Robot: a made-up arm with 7 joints. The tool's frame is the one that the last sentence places.
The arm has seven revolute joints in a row. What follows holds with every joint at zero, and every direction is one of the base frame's. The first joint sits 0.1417 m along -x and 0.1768 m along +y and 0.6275 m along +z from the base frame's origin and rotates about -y. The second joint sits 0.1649 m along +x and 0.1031 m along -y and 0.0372 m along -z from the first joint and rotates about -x. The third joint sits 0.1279 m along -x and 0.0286 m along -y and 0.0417 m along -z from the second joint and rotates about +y. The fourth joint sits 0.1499 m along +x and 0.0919 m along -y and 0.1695 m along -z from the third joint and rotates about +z. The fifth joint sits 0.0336 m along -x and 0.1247 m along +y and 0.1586 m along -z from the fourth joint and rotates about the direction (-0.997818, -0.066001, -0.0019). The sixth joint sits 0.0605 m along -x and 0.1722 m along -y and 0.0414 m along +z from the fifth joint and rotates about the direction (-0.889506, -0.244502, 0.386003). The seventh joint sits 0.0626 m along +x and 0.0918 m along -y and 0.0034 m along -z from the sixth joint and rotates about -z. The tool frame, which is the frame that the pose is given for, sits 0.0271 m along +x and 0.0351 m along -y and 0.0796 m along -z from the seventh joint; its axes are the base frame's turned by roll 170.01, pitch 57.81 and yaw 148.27 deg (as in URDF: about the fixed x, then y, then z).
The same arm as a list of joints. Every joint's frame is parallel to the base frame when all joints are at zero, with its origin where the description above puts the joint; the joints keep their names.
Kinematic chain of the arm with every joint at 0, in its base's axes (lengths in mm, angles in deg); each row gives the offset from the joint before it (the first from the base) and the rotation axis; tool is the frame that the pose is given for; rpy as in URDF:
joint 1: xyz -141.7 176.8 627.5 axis -y
joint 2: xyz 164.9 -103.1 -37.2 axis -x
joint 3: xyz -127.9 -28.6 -41.7 axis +y
joint 4: xyz 149.9 -91.9 -169.5 axis +z
joint 5: xyz -33.6 124.7 -158.6 axis -0.997818 -0.066001 -0.0019
joint 6: xyz -60.5 -172.2 41.4 axis -0.889506 -0.244502 0.386003
joint 7: xyz 62.6 -91.8 -3.4 axis -z
tool: xyz 27.1 -35.1 -79.6 rpy 170.01 57.81 148.27

